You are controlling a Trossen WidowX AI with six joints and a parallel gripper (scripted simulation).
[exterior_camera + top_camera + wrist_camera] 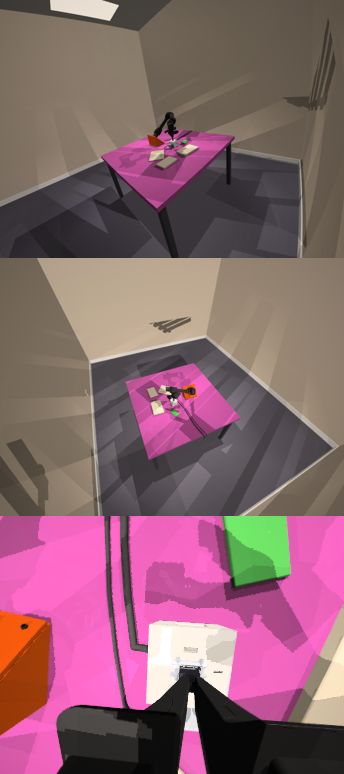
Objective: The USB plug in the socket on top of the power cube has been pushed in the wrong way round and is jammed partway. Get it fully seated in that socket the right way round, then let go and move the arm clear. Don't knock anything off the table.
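Right now the dark USB plug is 2 cm below my gripper tip. From my gripper tip the other things lie so: green block (15 cm to the left, 11 cm below, 5 cm ahead).
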